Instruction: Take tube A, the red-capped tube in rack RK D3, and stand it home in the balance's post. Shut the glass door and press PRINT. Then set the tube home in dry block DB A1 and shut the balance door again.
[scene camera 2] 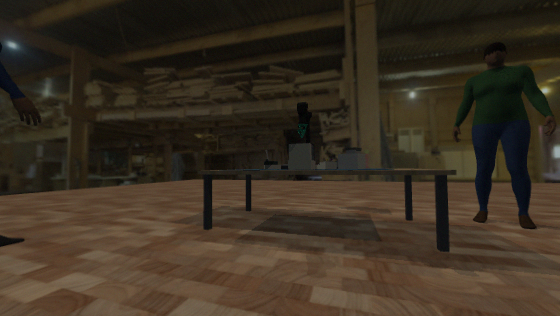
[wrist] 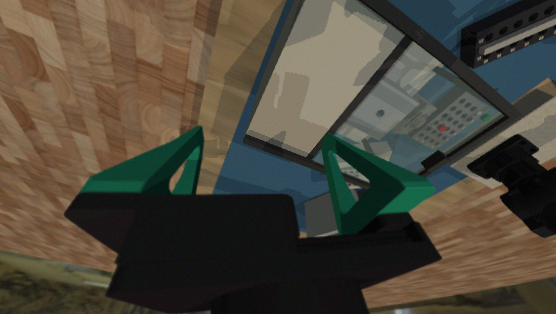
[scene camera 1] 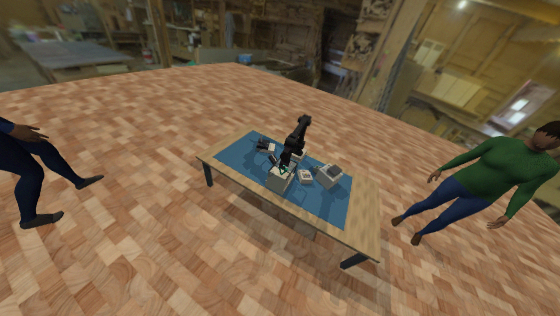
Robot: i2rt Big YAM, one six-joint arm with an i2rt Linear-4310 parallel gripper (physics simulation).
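Frame: origin at the arm's base, x right, y ahead, z up, level; centimetres.
Where they show: gripper, fingertip midpoint: [scene camera 2: 302,136] [wrist: 267,136] [scene camera 1: 282,171]; arm's base, link origin: [wrist: 498,156] [scene camera 1: 297,152].
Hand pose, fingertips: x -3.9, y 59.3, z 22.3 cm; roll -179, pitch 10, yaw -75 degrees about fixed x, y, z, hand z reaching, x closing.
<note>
Things, the pixels of their top centre, and the offset from my fingertips. "*": a spot on its surface instead.
- balance, top centre: [wrist: 407,149] [scene camera 2: 303,143] [scene camera 1: 286,162] dx +2.2, dy -15.3, dz -3.9 cm
- black handle, surface spot: [wrist: 434,160] * dx +2.3, dy -20.2, dz -4.5 cm
- black block, surface spot: [wrist: 472,47] * dx +15.4, dy -28.5, dz -23.3 cm
- grey-white machine, top centre: [scene camera 2: 346,148] [scene camera 1: 330,165] dx -33.6, dy -43.3, dz -7.2 cm
My gripper [wrist: 267,136] [scene camera 1: 283,169] [scene camera 2: 302,131] is open and empty, high above the balance [wrist: 320,65] [scene camera 1: 279,181] [scene camera 2: 300,156]. In the wrist view the balance has a beige top at left and a glazed, dark-framed part at right. Through the glass show a pale square plate [wrist: 367,107] with a dark round spot, probably the post, and a grey rack [wrist: 425,139] with a red cap [wrist: 442,128] in it. A black handle [wrist: 434,160] is at the frame's lower right edge. I cannot tell how far the glass door stands open. The PRINT key cannot be made out.
A black block [wrist: 472,47] with rows of holes lies upper right in the wrist view, possibly the dry block. A green cap [wrist: 486,118] shows near the frame's right corner. A white keypad box [scene camera 1: 305,176] and a grey-white machine [scene camera 1: 327,177] stand right of the balance.
</note>
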